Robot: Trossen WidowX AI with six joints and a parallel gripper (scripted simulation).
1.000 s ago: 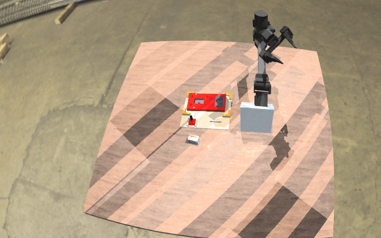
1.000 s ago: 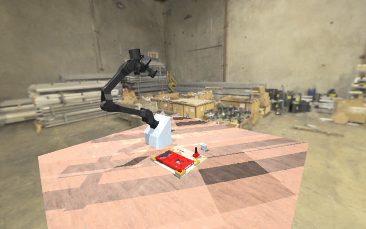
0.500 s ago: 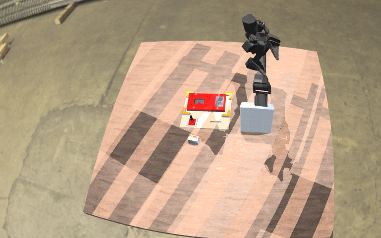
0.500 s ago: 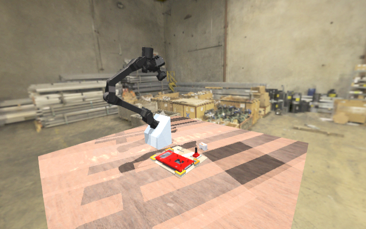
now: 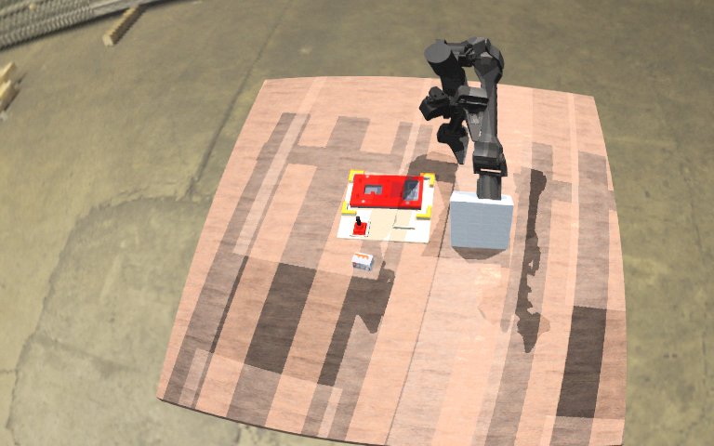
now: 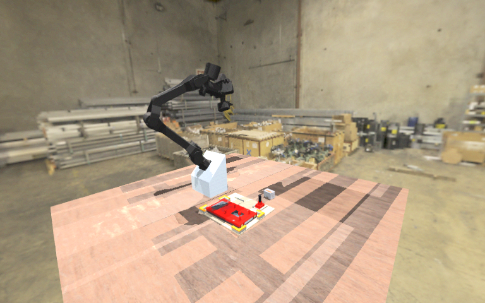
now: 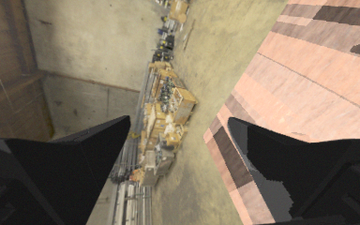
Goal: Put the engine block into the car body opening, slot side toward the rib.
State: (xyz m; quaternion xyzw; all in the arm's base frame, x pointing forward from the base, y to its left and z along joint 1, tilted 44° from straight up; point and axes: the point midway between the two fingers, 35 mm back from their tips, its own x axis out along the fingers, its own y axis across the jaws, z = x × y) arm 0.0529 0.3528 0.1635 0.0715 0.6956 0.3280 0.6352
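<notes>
Now: the engine block 48 cm below my gripper tip, 27 cm ahead of it and 3 cm to the right of it. From my gripper tip the other things lie so: beige base plate (48 cm below, 25 cm ahead, 24 cm to the right).
</notes>
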